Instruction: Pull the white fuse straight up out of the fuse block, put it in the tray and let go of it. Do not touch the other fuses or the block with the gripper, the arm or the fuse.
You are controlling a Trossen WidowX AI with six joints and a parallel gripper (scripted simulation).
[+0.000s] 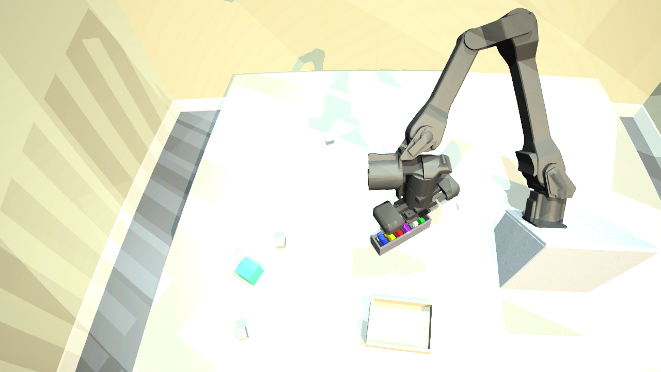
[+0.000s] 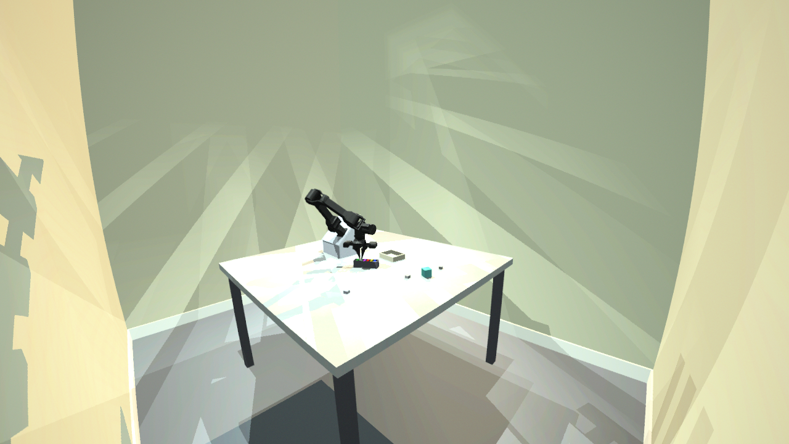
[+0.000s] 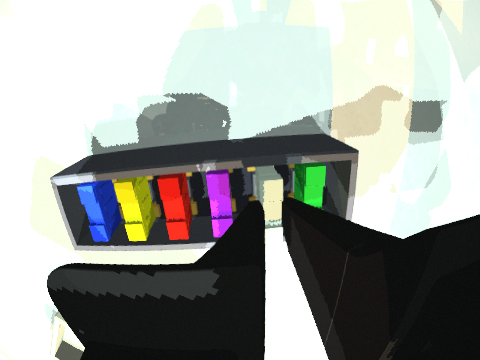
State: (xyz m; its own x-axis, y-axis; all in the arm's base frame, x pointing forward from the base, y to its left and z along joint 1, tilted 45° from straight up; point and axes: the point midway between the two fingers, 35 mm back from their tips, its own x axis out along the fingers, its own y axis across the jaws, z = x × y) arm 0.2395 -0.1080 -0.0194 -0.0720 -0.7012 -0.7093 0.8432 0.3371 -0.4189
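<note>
Right now my gripper tip is 2 cm short of the purple fuse, 1 cm to the right of it and 2 cm above it. From my gripper tip the other things lie so: white fuse: 1 cm below; then green fuse: 2 cm behind, 1 cm to the right, 2 cm below; then red fuse: 3 cm ahead, 2 cm to the left, 2 cm below.
</note>
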